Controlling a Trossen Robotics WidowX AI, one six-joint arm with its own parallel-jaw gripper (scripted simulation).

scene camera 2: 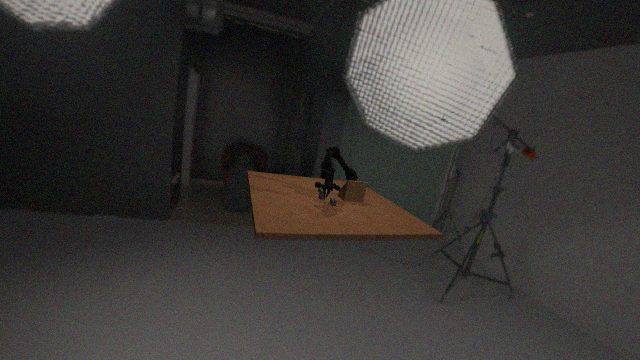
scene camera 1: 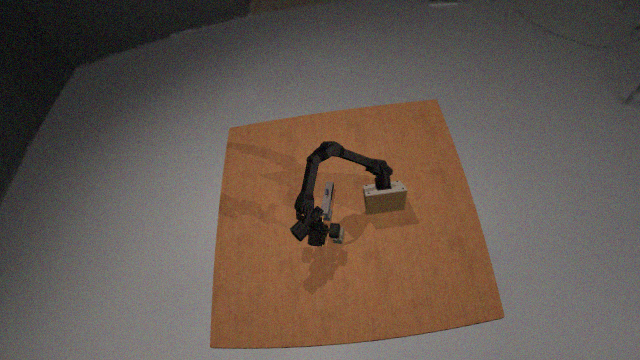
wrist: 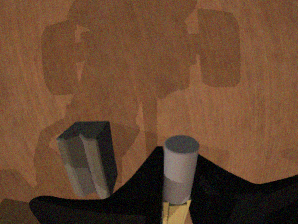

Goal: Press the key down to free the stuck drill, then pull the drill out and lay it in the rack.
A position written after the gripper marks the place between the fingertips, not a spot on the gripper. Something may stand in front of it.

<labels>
The gripper (wrist: 169,152) carries a drill.
</labels>
